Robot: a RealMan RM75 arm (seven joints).
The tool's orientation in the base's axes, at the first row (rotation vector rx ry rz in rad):
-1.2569 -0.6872 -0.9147
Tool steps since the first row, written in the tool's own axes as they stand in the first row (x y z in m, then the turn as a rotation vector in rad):
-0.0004 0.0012 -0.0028 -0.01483 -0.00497 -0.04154
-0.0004 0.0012 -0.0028 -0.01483 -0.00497 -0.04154
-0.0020 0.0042 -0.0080 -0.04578 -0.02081 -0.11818
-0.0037 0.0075 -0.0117 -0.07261 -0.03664 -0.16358
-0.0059 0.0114 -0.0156 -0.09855 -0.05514 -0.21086
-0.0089 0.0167 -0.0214 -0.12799 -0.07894 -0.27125
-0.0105 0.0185 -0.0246 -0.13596 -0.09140 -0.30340
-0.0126 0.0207 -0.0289 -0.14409 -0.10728 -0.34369
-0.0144 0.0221 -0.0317 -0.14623 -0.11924 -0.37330
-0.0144 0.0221 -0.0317 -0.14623 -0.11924 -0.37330
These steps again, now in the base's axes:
0.0007 -0.0026 -0.0015 -0.01358 -0.03803 -0.01842
0.0007 -0.0026 -0.0015 -0.01358 -0.03803 -0.01842
0.0023 -0.0072 -0.0053 -0.04619 -0.10787 -0.05221
0.0042 -0.0103 -0.0091 -0.07528 -0.14793 -0.07630
0.0063 -0.0135 -0.0137 -0.10635 -0.19016 -0.09871
0.0092 -0.0183 -0.0200 -0.14437 -0.24484 -0.12410
0.0098 -0.0210 -0.0228 -0.16067 -0.27544 -0.13118
0.0105 -0.0247 -0.0265 -0.18042 -0.31418 -0.13834
0.0107 -0.0270 -0.0293 -0.19331 -0.34341 -0.14019
0.0107 -0.0270 -0.0293 -0.19331 -0.34341 -0.14019

